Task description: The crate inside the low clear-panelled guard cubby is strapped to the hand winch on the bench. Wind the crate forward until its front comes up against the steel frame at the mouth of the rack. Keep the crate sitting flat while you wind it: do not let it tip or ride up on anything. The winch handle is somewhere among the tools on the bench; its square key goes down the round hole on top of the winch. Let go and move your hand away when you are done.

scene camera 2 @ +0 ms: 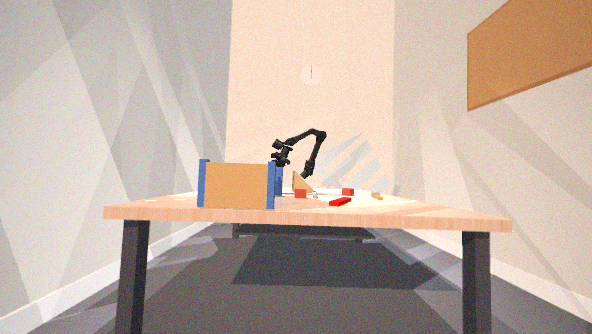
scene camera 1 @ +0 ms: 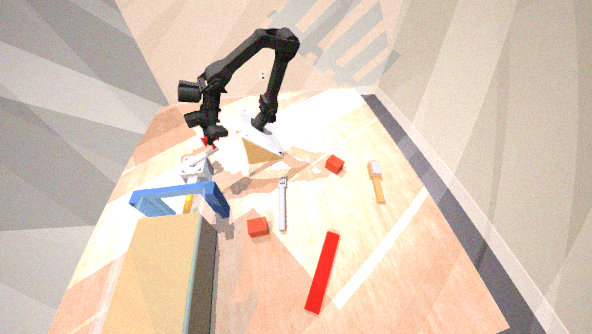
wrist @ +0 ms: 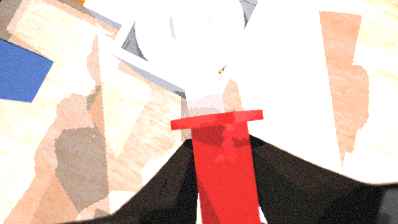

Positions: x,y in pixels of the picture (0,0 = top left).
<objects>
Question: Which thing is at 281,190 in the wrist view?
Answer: The gripper.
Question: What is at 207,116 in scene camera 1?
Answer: The gripper.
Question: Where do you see a long red bar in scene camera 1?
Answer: At 314,300
</objects>
